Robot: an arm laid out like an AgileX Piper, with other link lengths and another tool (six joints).
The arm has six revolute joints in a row. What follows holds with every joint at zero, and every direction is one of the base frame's.
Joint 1 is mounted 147.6 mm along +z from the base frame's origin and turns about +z.
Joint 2 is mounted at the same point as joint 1 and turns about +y.
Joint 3 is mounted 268.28 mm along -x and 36.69 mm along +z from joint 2 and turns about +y.
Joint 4 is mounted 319.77 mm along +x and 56.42 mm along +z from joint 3 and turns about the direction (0.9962, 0, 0.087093).
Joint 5 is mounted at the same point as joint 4 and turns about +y.
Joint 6 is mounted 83.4 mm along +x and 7.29 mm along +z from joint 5 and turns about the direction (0.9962, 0, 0.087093).
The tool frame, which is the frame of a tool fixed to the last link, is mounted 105.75 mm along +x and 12 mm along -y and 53.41 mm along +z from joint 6; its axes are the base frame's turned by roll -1.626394, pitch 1.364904 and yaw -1.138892 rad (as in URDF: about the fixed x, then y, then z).
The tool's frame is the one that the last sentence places.
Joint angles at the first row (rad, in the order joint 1, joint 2, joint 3, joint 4, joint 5, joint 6):
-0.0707, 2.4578, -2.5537, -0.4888, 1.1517, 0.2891
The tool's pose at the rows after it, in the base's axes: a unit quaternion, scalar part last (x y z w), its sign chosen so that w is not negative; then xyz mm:
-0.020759, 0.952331, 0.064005, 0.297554, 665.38, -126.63, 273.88
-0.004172, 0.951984, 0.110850, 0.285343, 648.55, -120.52, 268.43
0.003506, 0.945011, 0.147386, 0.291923, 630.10, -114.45, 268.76
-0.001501, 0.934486, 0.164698, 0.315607, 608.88, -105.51, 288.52
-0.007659, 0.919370, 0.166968, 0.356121, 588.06, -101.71, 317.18
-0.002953, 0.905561, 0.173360, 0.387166, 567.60, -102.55, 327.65
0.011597, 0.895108, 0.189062, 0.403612, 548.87, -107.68, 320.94
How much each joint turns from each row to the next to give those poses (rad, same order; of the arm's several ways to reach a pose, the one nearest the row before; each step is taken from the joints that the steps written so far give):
-0.0035, -0.0599, 0.0450, 0.1414, 0.0122, -0.0258
-0.0134, -0.1020, 0.1522, 0.0924, -0.0127, 0.0106
-0.0128, -0.1298, 0.1971, 0.0744, -0.0748, 0.0084
0.0000, -0.1426, 0.1706, 0.0371, -0.0776, 0.0030
0.0000, -0.1364, 0.1427, 0.0041, -0.0915, 0.0173
-0.0088, -0.1120, 0.1432, 0.0106, -0.0924, 0.0248
-0.0227, -0.0827, 0.1322, 0.0420, -0.0766, 0.0071

